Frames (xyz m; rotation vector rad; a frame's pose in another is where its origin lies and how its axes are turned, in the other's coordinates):
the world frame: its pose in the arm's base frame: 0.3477 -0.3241 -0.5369 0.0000 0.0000 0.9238
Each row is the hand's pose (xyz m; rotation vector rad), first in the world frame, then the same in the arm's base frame.
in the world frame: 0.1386 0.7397 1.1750 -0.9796 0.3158 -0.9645
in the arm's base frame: -0.1590 0.2324 0.6381 -0.9750 -0.1474 -0.1198
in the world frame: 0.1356 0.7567 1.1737 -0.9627 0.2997 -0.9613
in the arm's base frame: -0.1743 0.2402 0.6368 -0.9540 -0.1541 -0.1134
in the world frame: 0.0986 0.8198 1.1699 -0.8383 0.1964 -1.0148
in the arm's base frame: -0.2470 0.2487 0.6330 -0.8006 -0.1889 -0.1459
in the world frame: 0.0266 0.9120 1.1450 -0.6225 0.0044 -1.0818
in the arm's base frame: -0.3639 0.2469 0.6081 -0.5321 -0.2602 -0.1865
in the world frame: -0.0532 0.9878 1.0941 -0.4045 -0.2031 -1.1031
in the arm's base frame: -0.4725 0.2289 0.5572 -0.2582 -0.3442 -0.1943
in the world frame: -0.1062 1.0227 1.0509 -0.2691 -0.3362 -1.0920
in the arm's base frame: -0.5323 0.2076 0.5140 -0.0867 -0.4005 -0.1818
